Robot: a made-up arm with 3 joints. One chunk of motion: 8 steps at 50 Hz.
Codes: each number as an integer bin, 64 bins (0 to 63) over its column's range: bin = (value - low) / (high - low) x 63, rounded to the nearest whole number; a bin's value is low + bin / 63 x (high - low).
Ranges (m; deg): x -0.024..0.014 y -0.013..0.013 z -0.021..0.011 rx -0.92..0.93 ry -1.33..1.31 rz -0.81..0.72
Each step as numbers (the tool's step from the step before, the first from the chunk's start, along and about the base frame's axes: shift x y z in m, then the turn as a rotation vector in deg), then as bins.
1 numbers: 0.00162 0.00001 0.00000 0.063 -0.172 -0.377
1 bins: 42 32 41 33 28 18
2 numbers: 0.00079 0.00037 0.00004 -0.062 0.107 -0.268
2 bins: 41 32 41 29 34 22
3 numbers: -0.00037 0.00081 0.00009 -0.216 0.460 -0.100
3 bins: 39 33 42 24 43 29
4 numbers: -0.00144 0.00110 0.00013 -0.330 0.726 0.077
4 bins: 37 34 42 20 49 37
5 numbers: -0.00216 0.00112 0.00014 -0.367 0.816 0.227
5 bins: 36 34 42 19 51 43
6 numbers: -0.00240 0.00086 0.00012 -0.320 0.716 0.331
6 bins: 36 34 42 20 49 47
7 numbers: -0.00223 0.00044 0.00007 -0.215 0.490 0.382
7 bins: 36 33 41 24 43 49
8 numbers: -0.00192 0.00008 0.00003 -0.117 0.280 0.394
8 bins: 37 32 41 27 38 50
